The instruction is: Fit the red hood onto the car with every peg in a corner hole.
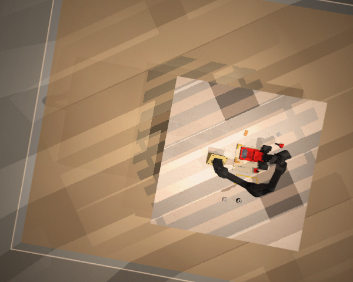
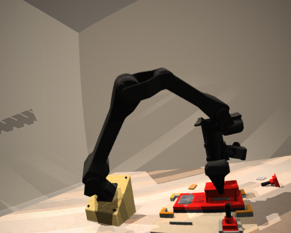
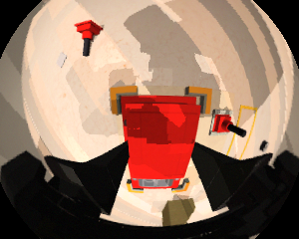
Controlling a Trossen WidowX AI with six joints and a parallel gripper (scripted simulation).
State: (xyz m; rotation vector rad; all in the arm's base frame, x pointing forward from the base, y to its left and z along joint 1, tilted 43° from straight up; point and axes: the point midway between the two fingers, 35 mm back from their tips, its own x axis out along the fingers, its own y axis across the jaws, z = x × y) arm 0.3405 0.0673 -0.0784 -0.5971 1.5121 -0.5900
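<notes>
Right now the grey engine block is 30 mm below my gripper tip and 10 mm to the left of it. From my gripper tip the other things lie so: red hood right at my gripper tip.
</notes>
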